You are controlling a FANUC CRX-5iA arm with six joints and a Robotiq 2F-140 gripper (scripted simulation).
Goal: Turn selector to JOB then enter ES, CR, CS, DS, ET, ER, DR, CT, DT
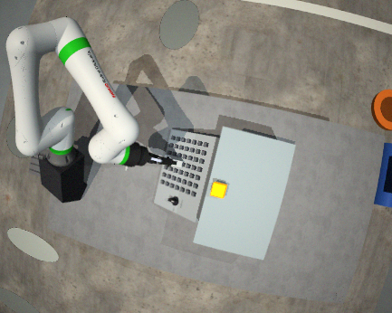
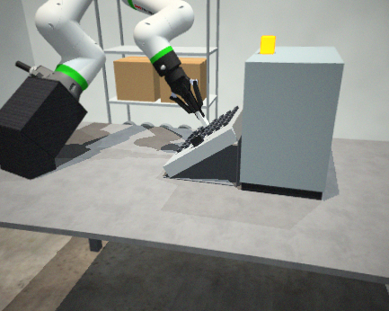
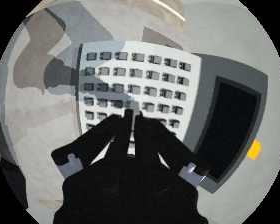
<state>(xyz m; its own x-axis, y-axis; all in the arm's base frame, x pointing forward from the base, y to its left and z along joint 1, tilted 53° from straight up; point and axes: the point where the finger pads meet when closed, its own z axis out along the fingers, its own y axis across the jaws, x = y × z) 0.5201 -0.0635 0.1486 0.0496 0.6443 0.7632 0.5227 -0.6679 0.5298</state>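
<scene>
Now: hand 160 mm to the left of the black selector knob, 20 mm short of it and 20 mm above it. Round my hand: sloped keypad panel: 70 mm below, 50 mm to the right, 50 mm ahead.
</scene>
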